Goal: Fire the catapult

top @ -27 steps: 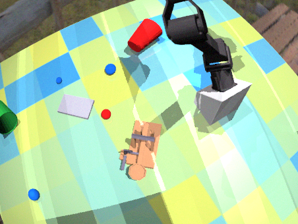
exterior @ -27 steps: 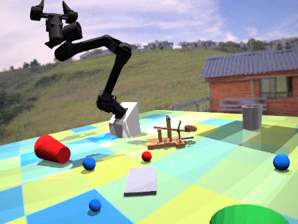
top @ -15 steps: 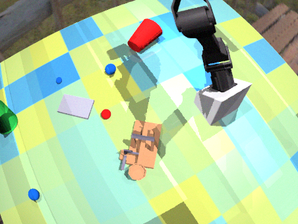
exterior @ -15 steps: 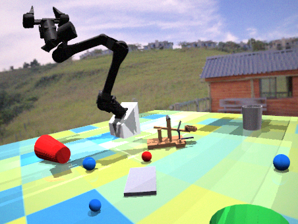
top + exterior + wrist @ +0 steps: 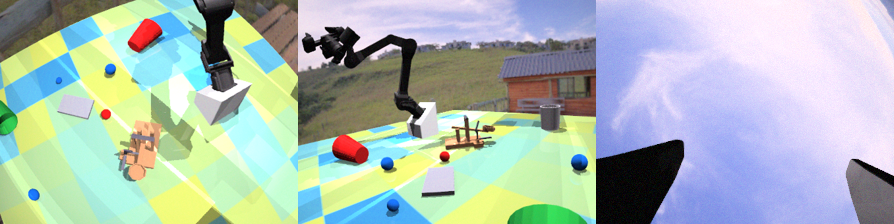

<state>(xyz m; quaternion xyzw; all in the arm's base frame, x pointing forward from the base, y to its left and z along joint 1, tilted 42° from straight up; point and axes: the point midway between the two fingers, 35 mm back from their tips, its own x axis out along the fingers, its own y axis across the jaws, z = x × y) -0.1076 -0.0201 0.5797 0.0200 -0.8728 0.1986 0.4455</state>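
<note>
Now: gripper tip 420 mm short of the catapult frame, 440 mm to the right of it and 470 mm above it. From my gripper tip the other things lie so: wooden catapult 450 mm ahead, 450 mm to the left, 500 mm below; then red ball 470 mm ahead, 280 mm to the left, 530 mm below; then flat grey plate 550 mm ahead, 200 mm to the left, 540 mm below.
</note>
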